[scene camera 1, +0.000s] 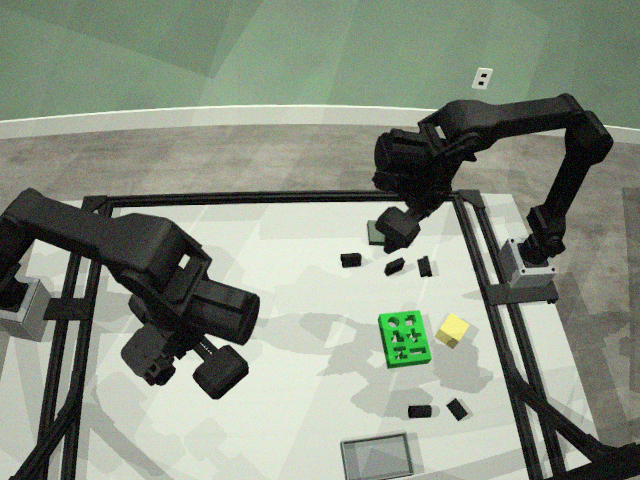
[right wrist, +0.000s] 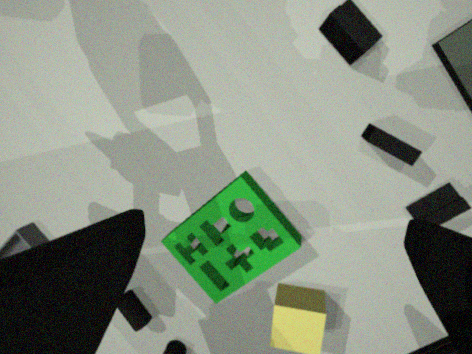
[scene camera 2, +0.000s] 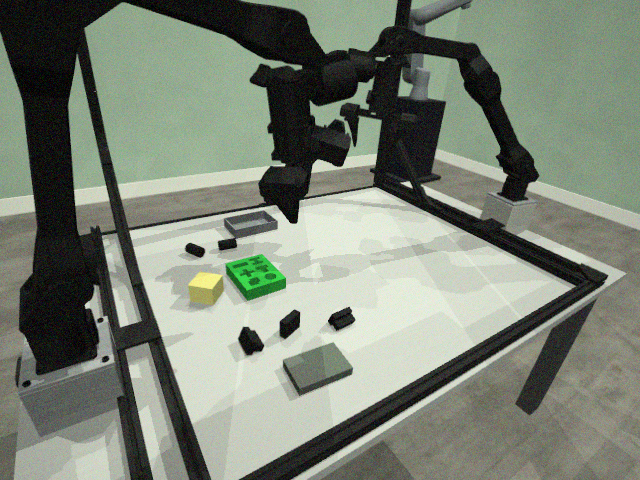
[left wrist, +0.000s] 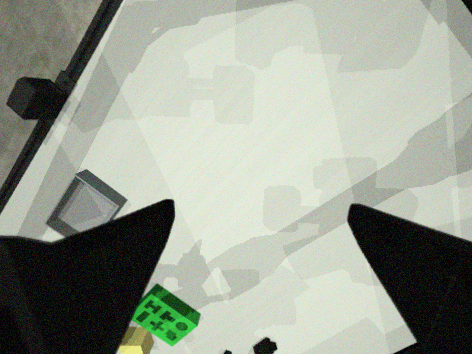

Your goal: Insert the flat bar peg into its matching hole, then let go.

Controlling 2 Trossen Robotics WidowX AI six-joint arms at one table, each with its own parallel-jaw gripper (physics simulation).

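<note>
The flat bar peg (scene camera 1: pixel 394 266) (scene camera 2: pixel 290 323) (right wrist: pixel 391 144), thin and black, lies on the table between two other black pegs. The green hole block (scene camera 1: pixel 404 338) (scene camera 2: pixel 255 279) (left wrist: pixel 167 315) (right wrist: pixel 232 237) lies apart from it; its narrow slot (scene camera 1: pixel 417 351) (scene camera 2: pixel 240 264) (right wrist: pixel 214 276) is empty. My right gripper (right wrist: pixel 274 227) is open and raised above the table, with the block showing between its fingers in the right wrist view; the bar peg is beyond them, toward the upper right. My left gripper (left wrist: pixel 260 209) is open and empty, raised at the left in scene camera 1.
A yellow cube (scene camera 1: pixel 452 329) (scene camera 2: pixel 205 288) (right wrist: pixel 300 325) stands beside the block. Black pegs (scene camera 1: pixel 351 259) (scene camera 1: pixel 424 266) flank the bar; two more (scene camera 1: pixel 419 411) (scene camera 1: pixel 457 409) lie near a grey tray (scene camera 1: pixel 342 457) (scene camera 2: pixel 253 228). A grey-green slab (scene camera 1: pixel 375 233) (scene camera 2: pixel 317 367) lies near the bar.
</note>
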